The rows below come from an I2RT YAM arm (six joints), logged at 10 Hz.
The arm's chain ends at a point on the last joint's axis. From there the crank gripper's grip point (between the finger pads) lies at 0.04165 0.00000 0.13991 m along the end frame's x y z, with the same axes.
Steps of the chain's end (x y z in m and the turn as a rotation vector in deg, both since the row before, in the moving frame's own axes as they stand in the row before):
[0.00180 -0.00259 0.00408 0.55 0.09 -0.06]
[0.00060 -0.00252 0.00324 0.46 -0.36 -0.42]
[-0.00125 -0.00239 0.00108 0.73 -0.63 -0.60]
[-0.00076 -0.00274 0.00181 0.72 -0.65 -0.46]
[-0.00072 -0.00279 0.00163 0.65 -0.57 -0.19]
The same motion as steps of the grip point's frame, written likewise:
[0.00202 -0.00398 0.00401 0.55 0.09 -0.06]
[-0.00029 -0.00395 0.00349 0.46 -0.36 -0.42]
[-0.00280 -0.00460 0.00152 0.73 -0.63 -0.60]
[-0.00236 -0.00483 0.00226 0.72 -0.65 -0.46]
[-0.00212 -0.00452 0.00203 0.65 -0.57 -0.19]

